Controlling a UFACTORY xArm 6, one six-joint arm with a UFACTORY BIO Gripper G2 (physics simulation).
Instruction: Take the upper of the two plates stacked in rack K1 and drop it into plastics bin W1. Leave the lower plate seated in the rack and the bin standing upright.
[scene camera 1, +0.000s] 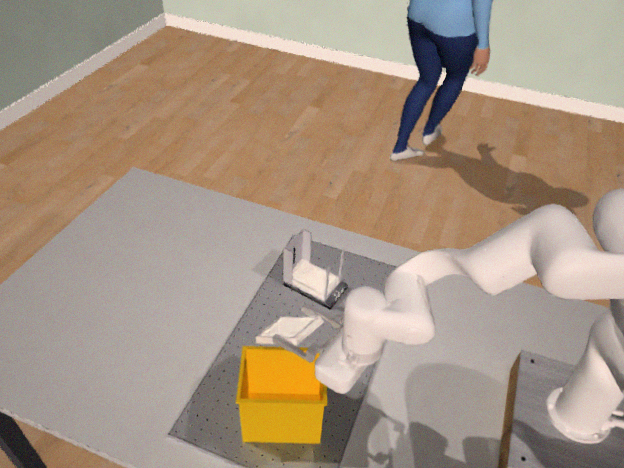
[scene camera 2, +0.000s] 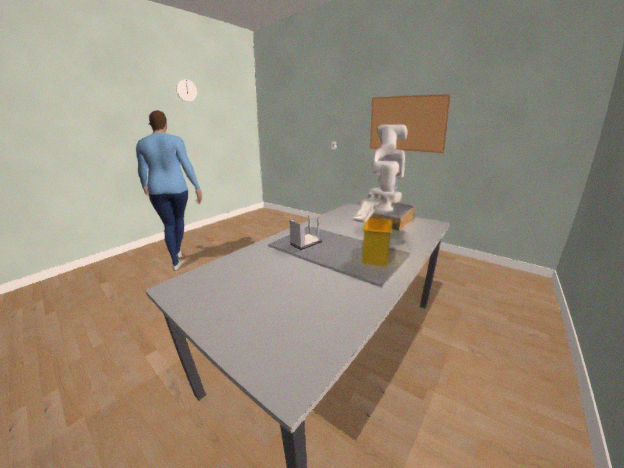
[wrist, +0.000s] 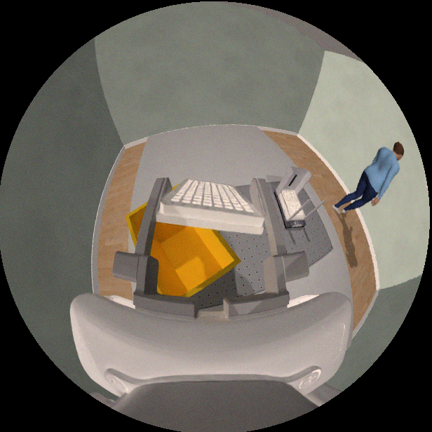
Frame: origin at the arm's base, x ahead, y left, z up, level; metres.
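Seen in the pictures: hand, tool point: (scene camera 1: 297, 327) (scene camera 2: 368, 204); arm's base, link origin: (scene camera 1: 577, 415) (scene camera 2: 384, 208).
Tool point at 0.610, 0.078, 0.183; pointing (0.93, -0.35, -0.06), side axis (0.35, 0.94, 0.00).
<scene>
Pixels of each thing's top centre, then the offset from my tool point to it, as dx, dy, dz. Level surfaces: height alone.
- yellow bin W1, top centre: (scene camera 1: 283, 373) (scene camera 2: 378, 224) +0.013, +0.059, -0.087
- lower white plate, top centre: (scene camera 1: 313, 276) (scene camera 2: 304, 238) +0.046, -0.346, -0.233
- rack K1, top centre: (scene camera 1: 317, 249) (scene camera 2: 305, 219) +0.037, -0.342, -0.119
- dark perforated board, surface height: dz -0.267
- grey table, surface height: dz -0.280
My gripper (scene camera 1: 291, 326) (wrist: 210, 200) is shut on the upper plate, a white well plate (scene camera 1: 297, 330) (scene camera 2: 363, 210) (wrist: 210, 219), gripped by two opposite sides. The plate is raised and looks tilted in scene camera 2. In the wrist view its near edge overlaps part of the yellow bin W1 (scene camera 1: 282, 422) (scene camera 2: 376, 250) (wrist: 186, 254), which stands upright, open at the top, lower and to the left. Whether the plate is fully over the bin opening is unclear. The lower white plate (scene camera 1: 315, 277) (scene camera 2: 311, 239) (wrist: 291, 202) lies in rack K1 (scene camera 1: 303, 245) (scene camera 2: 296, 234) (wrist: 299, 176).
Rack and bin stand on a dark perforated board (scene camera 1: 211, 397) (scene camera 2: 342, 256) on the grey table (scene camera 1: 126, 302) (scene camera 2: 262, 312). The rack has a tall end wall and thin upright posts. A person (scene camera 1: 443, 50) (scene camera 2: 163, 166) (wrist: 372, 175) is on the floor beyond the table.
</scene>
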